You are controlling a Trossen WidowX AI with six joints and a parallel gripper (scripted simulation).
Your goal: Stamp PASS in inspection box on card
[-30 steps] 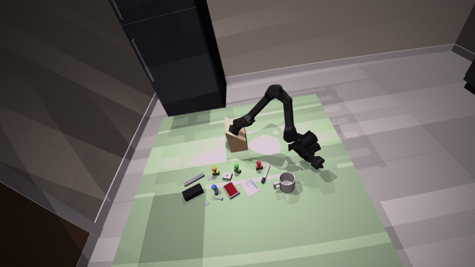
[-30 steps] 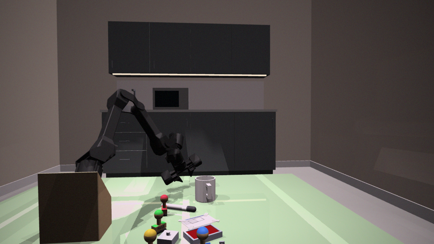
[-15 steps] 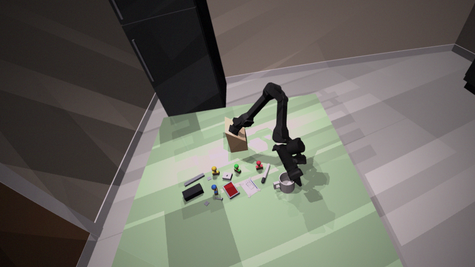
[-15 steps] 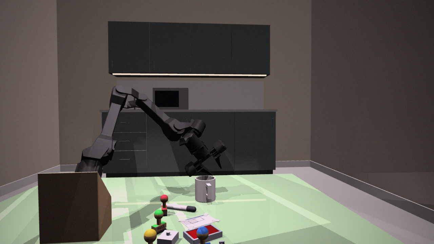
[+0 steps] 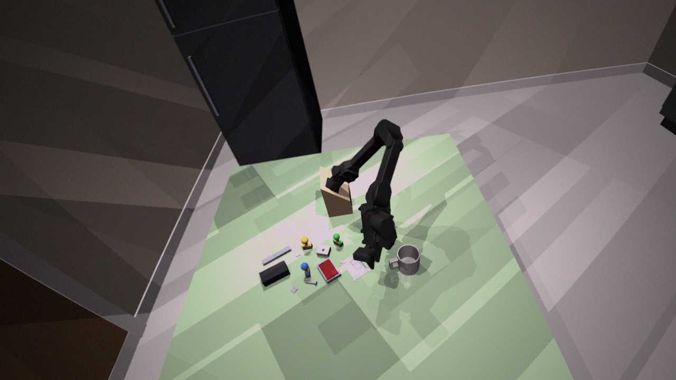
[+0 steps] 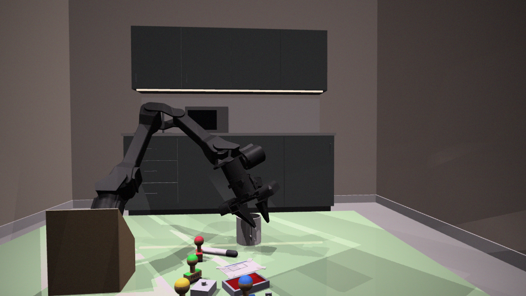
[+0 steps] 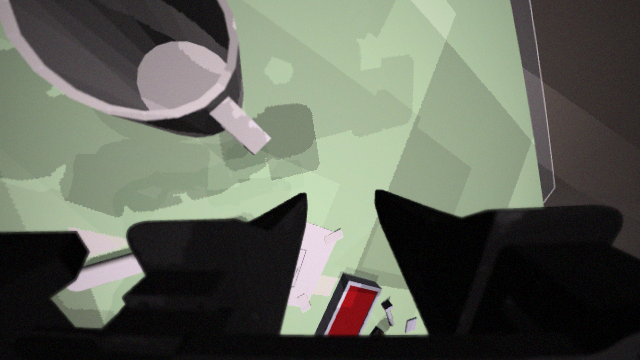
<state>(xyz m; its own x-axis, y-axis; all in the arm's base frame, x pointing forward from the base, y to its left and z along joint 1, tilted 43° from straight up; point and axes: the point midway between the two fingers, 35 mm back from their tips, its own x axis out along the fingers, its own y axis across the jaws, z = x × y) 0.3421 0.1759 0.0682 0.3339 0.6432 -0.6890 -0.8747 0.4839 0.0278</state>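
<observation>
My gripper tip is now 16 cm to the left of the green-knobbed PASS stamp, 16 cm past it and 7 cm above it. The rest, counted from my gripper tip: mug: 10 cm to the left, 6 cm below, 4 cm behind; then marker: 12 cm behind, 8 cm below; then card: 9 cm below, 8 cm to the right, 5 cm behind.
</observation>
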